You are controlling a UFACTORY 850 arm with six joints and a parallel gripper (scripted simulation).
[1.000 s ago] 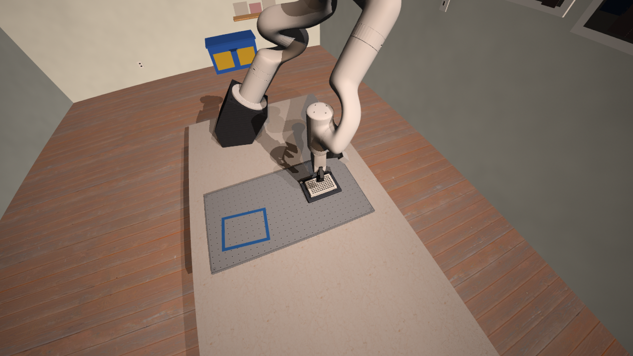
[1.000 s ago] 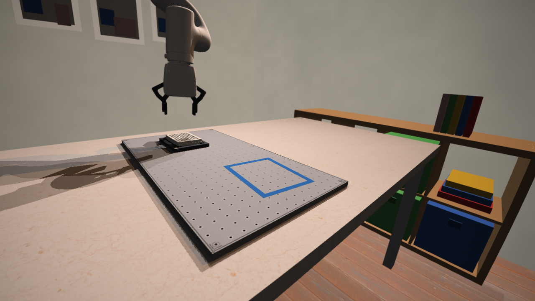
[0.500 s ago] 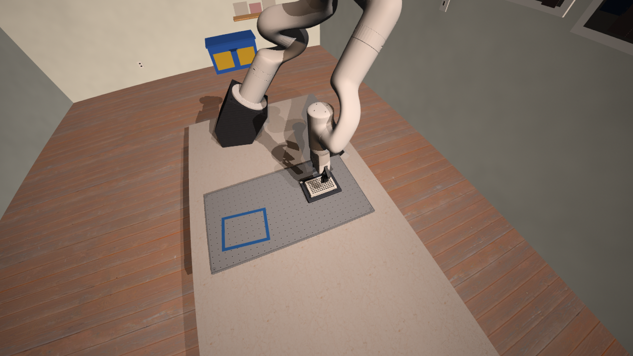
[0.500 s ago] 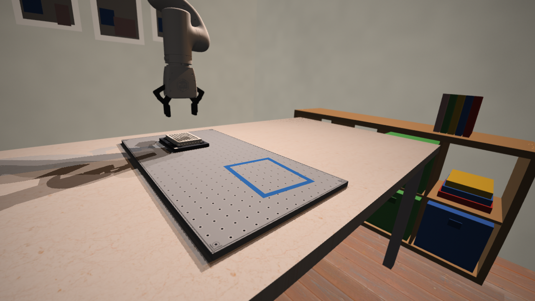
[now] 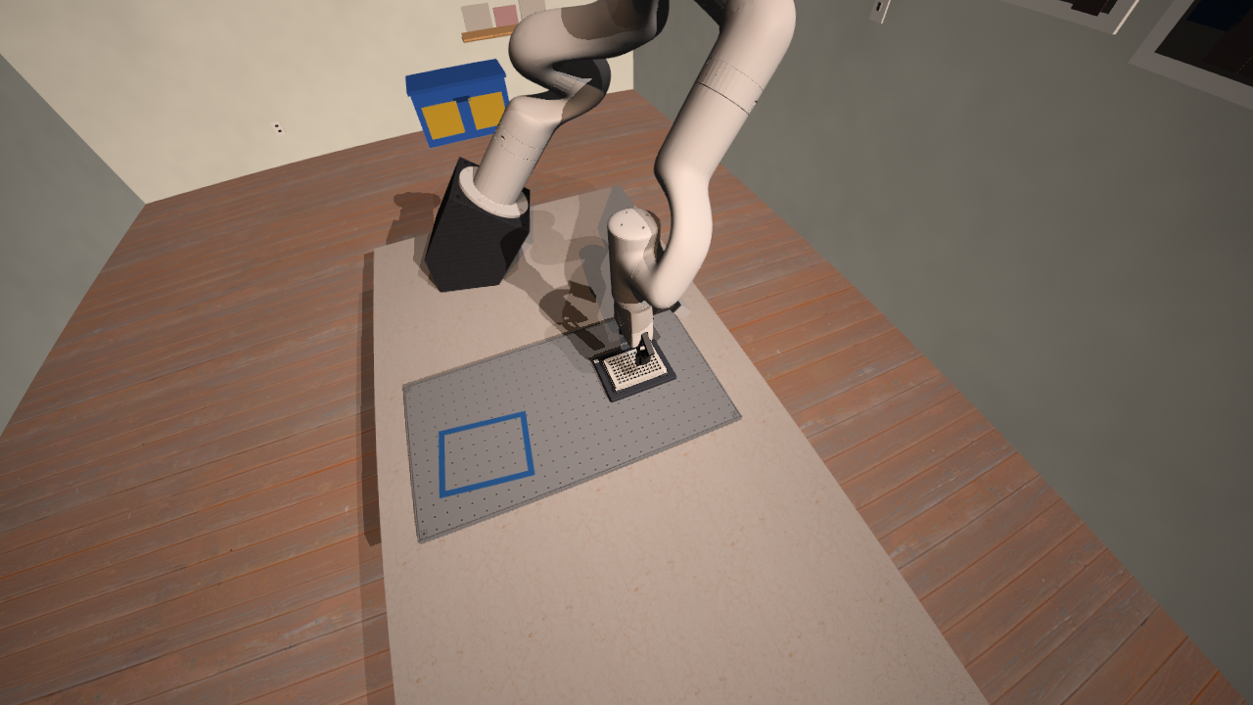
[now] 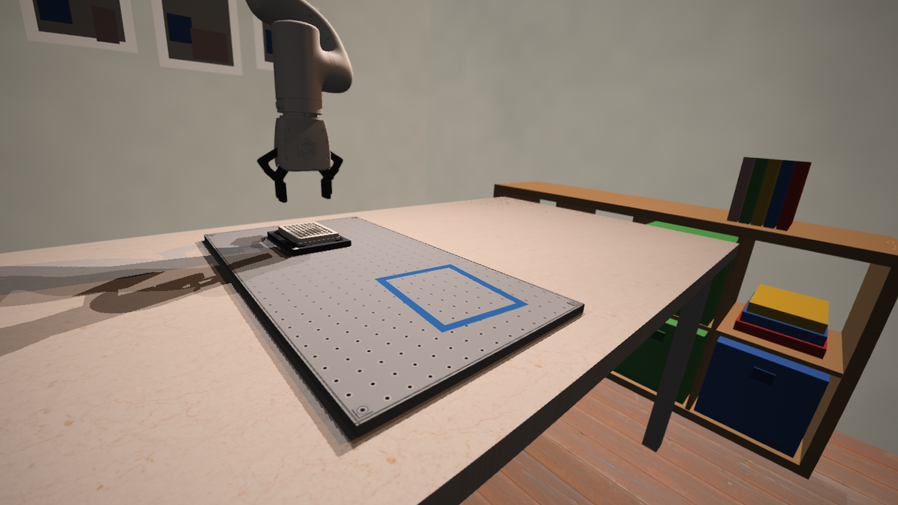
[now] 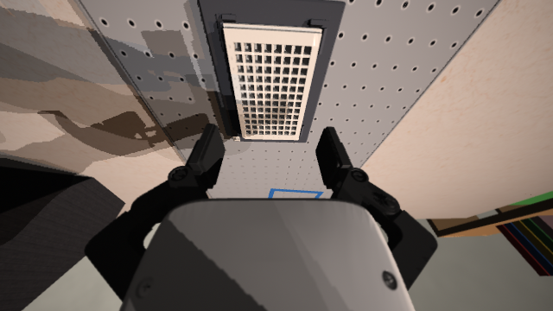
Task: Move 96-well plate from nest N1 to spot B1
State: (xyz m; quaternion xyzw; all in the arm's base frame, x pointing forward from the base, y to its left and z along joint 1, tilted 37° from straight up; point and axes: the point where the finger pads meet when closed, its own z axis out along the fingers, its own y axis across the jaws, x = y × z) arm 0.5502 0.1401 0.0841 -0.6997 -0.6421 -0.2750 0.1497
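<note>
Right now the white 96-well plate is 80 mm below my hand. Round my hand: black plate nest N1: 90 mm below.
</note>
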